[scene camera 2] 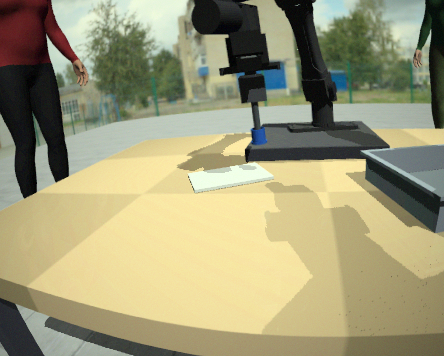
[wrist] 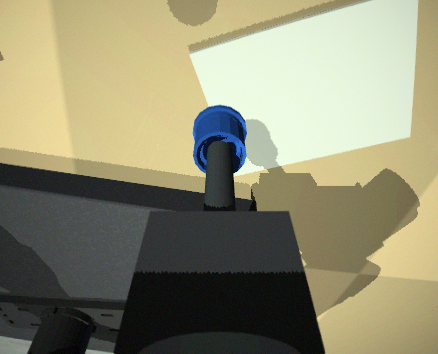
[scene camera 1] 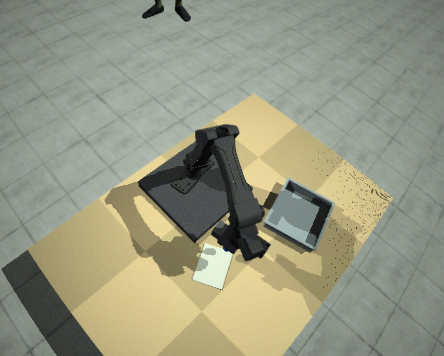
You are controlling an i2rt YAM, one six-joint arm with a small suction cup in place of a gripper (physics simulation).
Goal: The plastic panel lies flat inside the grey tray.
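Frame: origin at the arm's base, x right, y up, z back, level; centimetres.
Seen in the pictures: hand at its tool point: (scene camera 2: pixel 259 142) (wrist: pixel 219 129); arm's base at its link origin: (scene camera 2: pixel 323 128) (wrist: pixel 72 313) (scene camera 1: pixel 193 173).
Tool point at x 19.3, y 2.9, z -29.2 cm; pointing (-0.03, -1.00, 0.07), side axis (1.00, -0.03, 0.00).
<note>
Offsets run from my tool point to a thing's top centre.
The plastic panel @(dx +6.4, dy -5.9, dz +0.8 cm) (scene camera 1: pixel 215 272) (scene camera 2: pixel 230 179) (wrist: pixel 320 85) is a thin, pale, white-green rectangle. It lies flat on the table, outside the tray. My gripper, a blue suction cup (scene camera 1: pixel 226 249) (scene camera 2: pixel 258 136) (wrist: pixel 219 137), hangs in the air above the panel's edge nearest the arm's base. A gap shows below it in scene camera 2, and nothing hangs from it. In the wrist view the cup overlaps one corner of the panel. The grey tray @(dx -30.8, dy -1.4, dz -15.8 cm) (scene camera 1: pixel 295 225) (scene camera 2: pixel 400 187) is open-topped and stands to the right of the panel, with no panel inside.
The arm's dark base plate (scene camera 1: pixel 185 212) (scene camera 2: pixel 320 150) (wrist: pixel 90 225) lies behind the panel and close to it. The tray's raised walls stand on the arm's right side in scene camera 1. Arm shadows fall across the table, part of the panel and the tray.
</note>
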